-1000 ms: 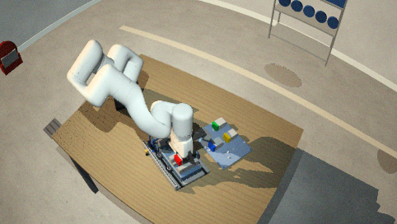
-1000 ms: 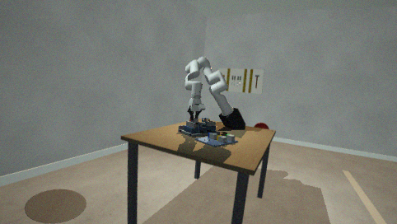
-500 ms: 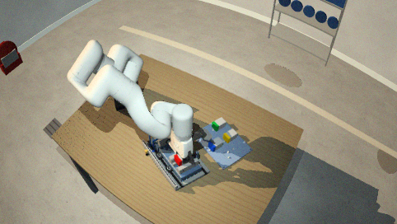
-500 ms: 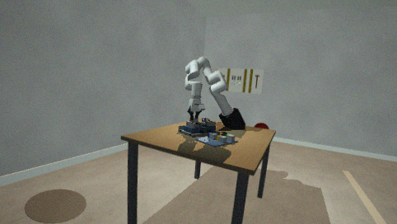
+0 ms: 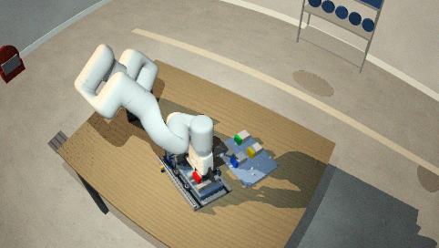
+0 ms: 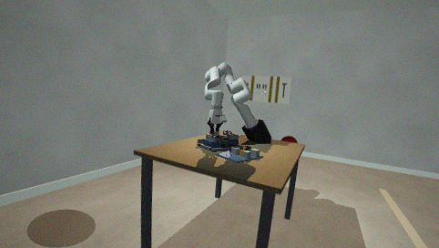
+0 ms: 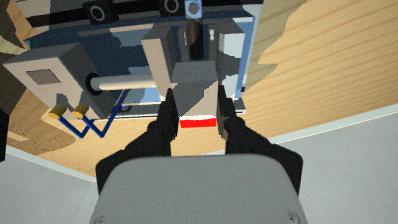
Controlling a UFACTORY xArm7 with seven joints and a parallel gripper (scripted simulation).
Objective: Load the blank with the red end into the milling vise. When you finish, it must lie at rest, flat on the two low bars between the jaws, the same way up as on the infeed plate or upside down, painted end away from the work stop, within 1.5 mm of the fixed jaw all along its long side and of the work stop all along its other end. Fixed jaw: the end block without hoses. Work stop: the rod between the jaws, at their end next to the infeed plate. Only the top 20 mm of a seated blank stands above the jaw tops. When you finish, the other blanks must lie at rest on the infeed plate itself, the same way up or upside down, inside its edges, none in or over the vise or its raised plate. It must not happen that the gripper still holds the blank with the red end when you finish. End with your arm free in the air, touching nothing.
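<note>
My hand is 2 cm above the red-ended blank. From my hand the other things lie so: pale push rod 6 cm behind, 6 cm to the left, 5 cm below; dark work stop rod 4 cm ahead, 4 cm to the left, 4 cm below; moving jaw 2 cm behind, 3 cm to the left, 5 cm below.
</note>
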